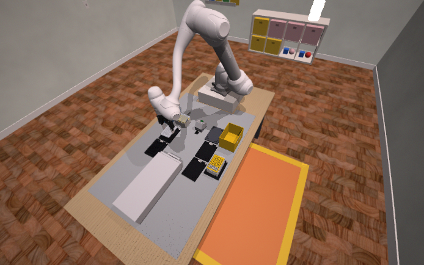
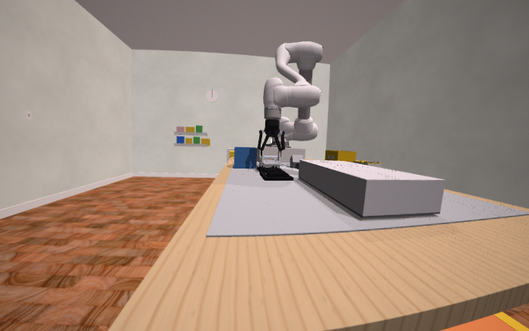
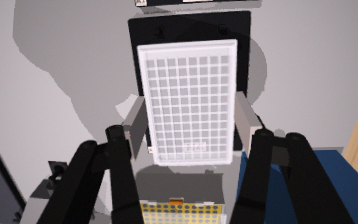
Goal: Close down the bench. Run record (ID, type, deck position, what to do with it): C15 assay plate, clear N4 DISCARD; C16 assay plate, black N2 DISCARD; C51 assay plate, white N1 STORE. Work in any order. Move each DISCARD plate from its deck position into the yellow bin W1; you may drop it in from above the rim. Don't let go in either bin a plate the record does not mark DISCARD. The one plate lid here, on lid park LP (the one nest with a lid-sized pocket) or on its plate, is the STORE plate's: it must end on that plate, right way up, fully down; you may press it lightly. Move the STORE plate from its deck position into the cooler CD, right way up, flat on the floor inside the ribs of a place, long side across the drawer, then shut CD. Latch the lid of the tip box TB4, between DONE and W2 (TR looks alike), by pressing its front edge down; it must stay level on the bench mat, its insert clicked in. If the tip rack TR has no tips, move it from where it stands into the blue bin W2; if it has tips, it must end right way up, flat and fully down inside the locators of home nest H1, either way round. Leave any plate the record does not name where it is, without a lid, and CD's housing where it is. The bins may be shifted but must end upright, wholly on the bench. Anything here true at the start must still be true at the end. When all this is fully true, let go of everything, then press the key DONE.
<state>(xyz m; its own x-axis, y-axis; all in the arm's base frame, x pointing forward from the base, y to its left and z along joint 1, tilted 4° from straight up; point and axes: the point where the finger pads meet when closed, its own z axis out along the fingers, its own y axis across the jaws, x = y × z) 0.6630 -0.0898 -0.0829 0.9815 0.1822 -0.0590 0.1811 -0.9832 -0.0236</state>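
The black nest N4 is 70 mm below my hand. From my hand the other things lie so: tip box TB4: 170 mm behind, 10 mm to the right, 30 mm below; black assay plate: 170 mm ahead, 20 mm to the left, 50 mm below; pale plate: 20 mm below.
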